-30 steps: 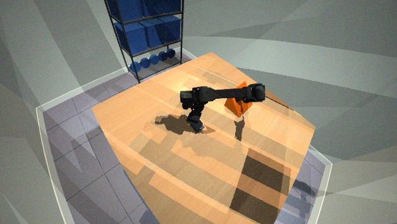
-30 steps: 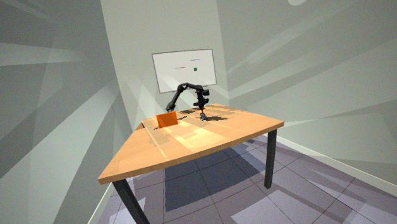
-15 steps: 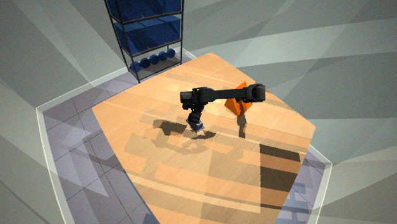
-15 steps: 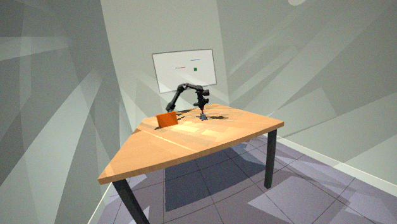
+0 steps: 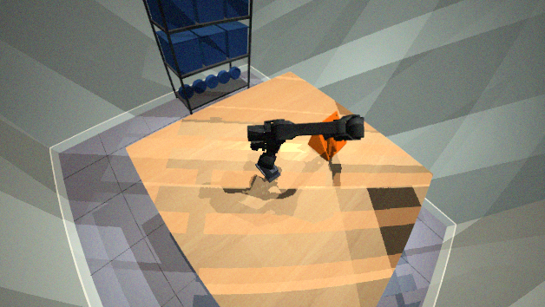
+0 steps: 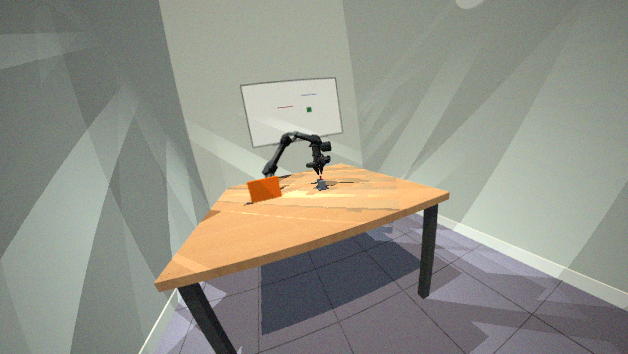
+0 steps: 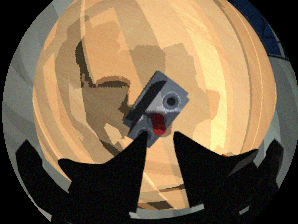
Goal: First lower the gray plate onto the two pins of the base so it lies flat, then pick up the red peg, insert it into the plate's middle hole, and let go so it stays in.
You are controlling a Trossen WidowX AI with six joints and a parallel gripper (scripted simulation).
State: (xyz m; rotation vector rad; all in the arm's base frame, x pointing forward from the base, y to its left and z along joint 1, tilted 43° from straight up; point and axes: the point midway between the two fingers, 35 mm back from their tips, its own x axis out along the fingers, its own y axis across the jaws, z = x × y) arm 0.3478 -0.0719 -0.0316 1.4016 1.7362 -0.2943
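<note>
The red peg is 30 mm below my gripper tip. Also, from my gripper tip: gray plate: 50 mm below; then base: 90 mm below.
</note>
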